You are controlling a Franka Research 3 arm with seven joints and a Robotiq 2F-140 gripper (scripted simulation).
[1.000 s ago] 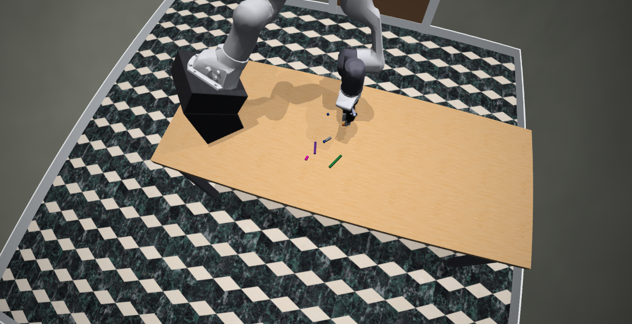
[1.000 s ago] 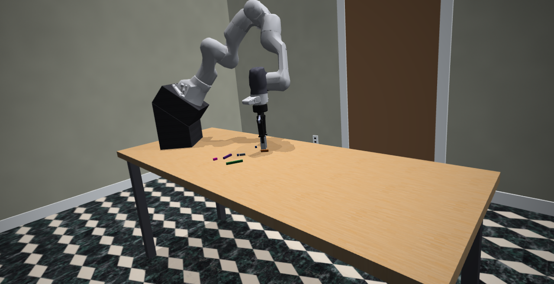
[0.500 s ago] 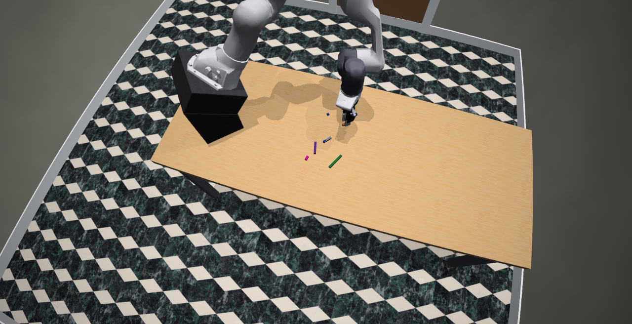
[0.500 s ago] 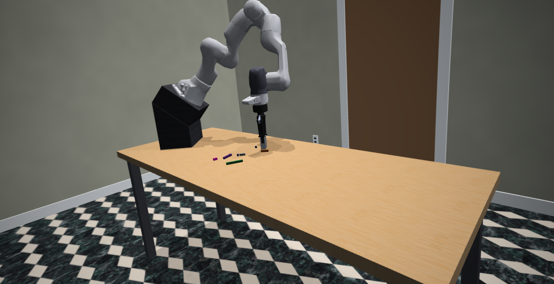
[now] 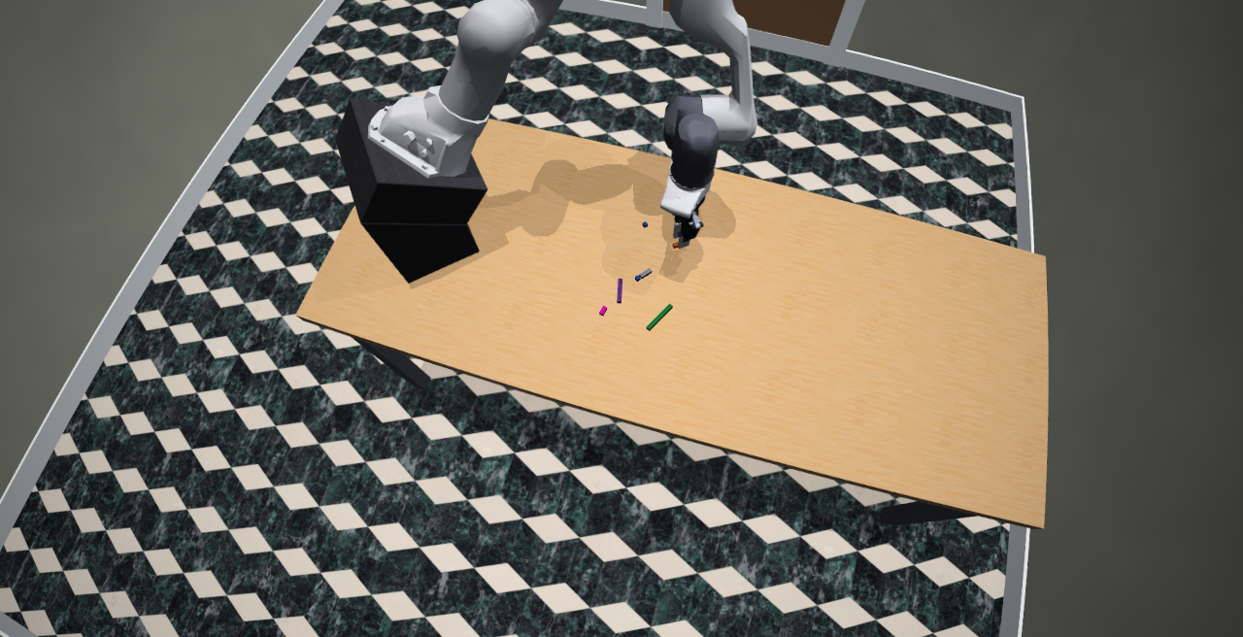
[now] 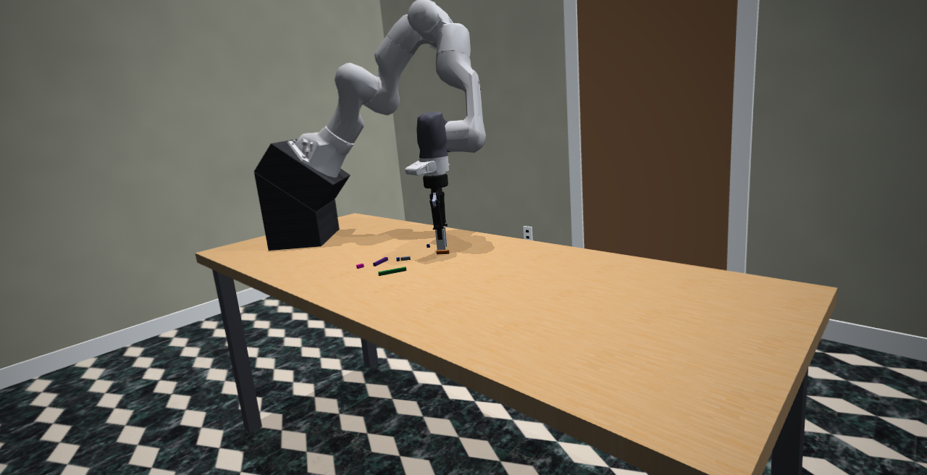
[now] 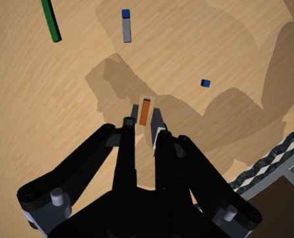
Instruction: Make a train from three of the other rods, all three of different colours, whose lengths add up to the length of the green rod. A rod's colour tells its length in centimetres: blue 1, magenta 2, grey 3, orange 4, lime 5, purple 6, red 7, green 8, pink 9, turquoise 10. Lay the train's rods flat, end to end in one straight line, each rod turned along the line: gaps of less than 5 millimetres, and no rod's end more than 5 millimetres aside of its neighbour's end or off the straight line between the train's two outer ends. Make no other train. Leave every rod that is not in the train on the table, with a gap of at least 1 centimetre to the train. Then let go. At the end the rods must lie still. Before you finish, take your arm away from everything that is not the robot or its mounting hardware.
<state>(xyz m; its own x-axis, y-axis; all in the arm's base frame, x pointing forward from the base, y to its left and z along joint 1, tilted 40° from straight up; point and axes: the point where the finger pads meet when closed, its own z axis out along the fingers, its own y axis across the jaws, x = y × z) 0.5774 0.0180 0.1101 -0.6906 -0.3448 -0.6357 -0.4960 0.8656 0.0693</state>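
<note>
Right now the orange rod is 5 cm below my hand. Round my hand: purple rod (16 cm to the right, 11 cm behind, 5 cm below); then grey rod (10 cm to the right, 6 cm behind, 5 cm below); then green rod (20 cm to the right, 5 cm below).
</note>
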